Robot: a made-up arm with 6 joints.
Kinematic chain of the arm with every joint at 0, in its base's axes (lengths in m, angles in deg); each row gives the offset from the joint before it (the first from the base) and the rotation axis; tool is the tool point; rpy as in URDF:
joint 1: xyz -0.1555 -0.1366 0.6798 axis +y
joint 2: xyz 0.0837 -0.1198 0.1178 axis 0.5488 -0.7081 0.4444
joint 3: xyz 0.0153 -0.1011 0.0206 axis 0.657 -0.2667 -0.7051
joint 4: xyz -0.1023 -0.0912 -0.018 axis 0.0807 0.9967 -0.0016
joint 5: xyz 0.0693 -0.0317 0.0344 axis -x
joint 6: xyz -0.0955 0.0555 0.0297 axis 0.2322 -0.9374 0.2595
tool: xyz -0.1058 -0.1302 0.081 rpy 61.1 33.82 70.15
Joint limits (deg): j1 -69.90..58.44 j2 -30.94..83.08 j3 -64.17..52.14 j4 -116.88..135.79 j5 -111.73..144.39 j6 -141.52..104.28
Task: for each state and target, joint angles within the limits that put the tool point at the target. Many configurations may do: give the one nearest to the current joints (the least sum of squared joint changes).
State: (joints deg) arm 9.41 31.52 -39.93 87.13 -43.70 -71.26
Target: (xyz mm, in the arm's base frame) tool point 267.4 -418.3 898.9
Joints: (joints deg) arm 25.00 -7.14 -64.17 44.09 -40.22 -47.73
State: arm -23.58 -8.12 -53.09 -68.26 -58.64 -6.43
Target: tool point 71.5 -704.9 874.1
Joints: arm 18.56 18.28 -60.15 -84.36 -49.99 -32.01
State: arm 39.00 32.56 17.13 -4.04 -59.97 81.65
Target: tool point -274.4 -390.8 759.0
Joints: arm 34.28 0.63 32.08 8.89 -56.15 56.10
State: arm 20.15 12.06 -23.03 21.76 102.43 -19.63
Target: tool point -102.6 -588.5 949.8
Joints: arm 17.95 20.14 -44.75 -9.25 52.55 29.57
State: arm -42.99 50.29 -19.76 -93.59 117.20 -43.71
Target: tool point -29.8 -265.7 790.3
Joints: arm -39.85 69.80 -15.56 -95.07 125.56 -34.39
